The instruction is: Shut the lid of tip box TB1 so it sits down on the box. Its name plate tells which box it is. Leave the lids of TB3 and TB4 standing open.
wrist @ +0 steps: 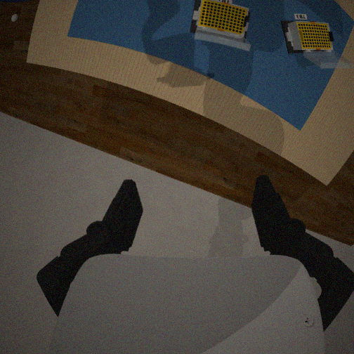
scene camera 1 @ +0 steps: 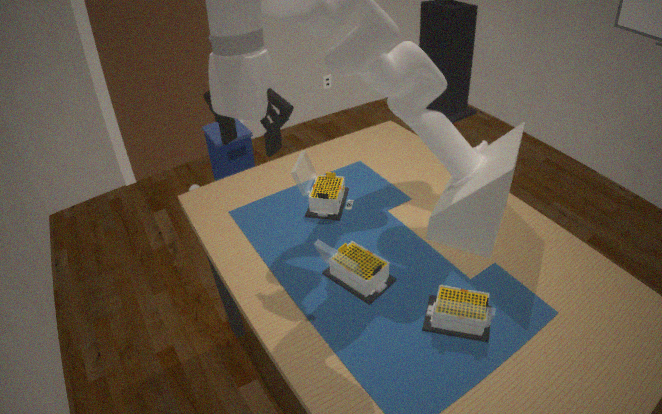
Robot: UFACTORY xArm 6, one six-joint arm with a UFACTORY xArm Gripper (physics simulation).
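Frame: origin at the arm's base, x ahead, y left, z up, level; centimetres.
Where they show: gripper, fingertip midpoint: (scene camera 1: 251,146); arm's base, origin of the base link: (scene camera 1: 470,171).
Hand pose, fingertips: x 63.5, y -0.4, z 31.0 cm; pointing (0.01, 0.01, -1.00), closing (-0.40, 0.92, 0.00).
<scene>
Things, the pixels of their top centre, and the offset from my fingertips. "spot": a spot on its surface instead. Level surfaces: height alone.
- Tip box TB1, surface spot: (scene camera 1: 364,281) spot: dz -39.0, dx -18.8, dy +6.5 cm
- TB3, surface spot: (scene camera 1: 459,323) spot: dz -39.7, dx -26.7, dy +28.7 cm
- far box, middle of its top: (scene camera 1: 330,185) dz -39.7, dx -36.4, dy -29.2 cm
- blue mat, its level: dz -46.3 cm
- wooden table, its level: dz -46.6 cm
Tip box TB1 (scene camera 1: 364,281) (wrist: 223,19) is the middle box, with a yellow rack; its name plate is partly cut off at the top of the wrist view. Its clear lid (scene camera 1: 324,249) (wrist: 222,41) stands open, tilted toward the table's near-left edge. TB3 (scene camera 1: 459,325) (wrist: 315,37) is at the right; its clear lid (wrist: 335,61) stands open in the wrist view. The far box (scene camera 1: 326,205), by its place TB4, has its lid (scene camera 1: 303,172) upright; its plate is too small to read. My gripper (scene camera 1: 250,145) (wrist: 195,193) is open and empty, high beyond the table's left edge, away from the boxes.
The boxes stand on a blue mat (scene camera 1: 390,350) (wrist: 280,100) on the wooden table (scene camera 1: 590,280) (wrist: 310,155). The white slanted arm mount (scene camera 1: 480,210) stands at the table's right side. A blue bin (scene camera 1: 230,157) and a black cabinet (scene camera 1: 447,55) stand beyond the table.
</scene>
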